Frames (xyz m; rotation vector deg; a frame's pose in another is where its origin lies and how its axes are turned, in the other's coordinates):
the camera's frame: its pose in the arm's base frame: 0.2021 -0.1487 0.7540 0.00 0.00 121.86
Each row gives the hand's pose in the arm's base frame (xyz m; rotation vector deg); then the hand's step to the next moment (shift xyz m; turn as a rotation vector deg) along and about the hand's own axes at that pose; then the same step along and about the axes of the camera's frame.
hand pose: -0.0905 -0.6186 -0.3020 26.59 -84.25 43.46
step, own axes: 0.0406 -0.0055 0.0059 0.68 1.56 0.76
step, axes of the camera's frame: 0.0007 0.0030 0.0413 1.45 1.07 0.47
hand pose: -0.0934 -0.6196 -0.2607 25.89 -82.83 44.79
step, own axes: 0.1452 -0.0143 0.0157 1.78 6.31 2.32
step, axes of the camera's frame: 0.0115 0.0030 0.1463 5.84 3.67 0.86
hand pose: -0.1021 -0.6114 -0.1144 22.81 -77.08 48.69
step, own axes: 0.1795 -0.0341 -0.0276 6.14 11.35 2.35
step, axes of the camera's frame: 0.0214 -0.0634 0.1722 11.70 4.42 3.95
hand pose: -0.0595 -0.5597 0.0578 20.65 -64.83 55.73
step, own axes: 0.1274 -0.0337 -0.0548 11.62 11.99 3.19
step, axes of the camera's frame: 0.0290 -0.1014 0.0962 13.96 3.63 8.99
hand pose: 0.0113 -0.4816 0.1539 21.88 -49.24 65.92
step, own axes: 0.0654 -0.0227 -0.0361 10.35 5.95 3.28
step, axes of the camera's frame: 0.0248 -0.0676 0.0302 8.45 0.86 9.01
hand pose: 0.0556 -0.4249 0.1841 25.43 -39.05 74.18
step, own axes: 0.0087 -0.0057 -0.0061 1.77 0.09 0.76
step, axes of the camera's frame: 0.0034 -0.0114 0.0019 0.70 -0.40 1.75
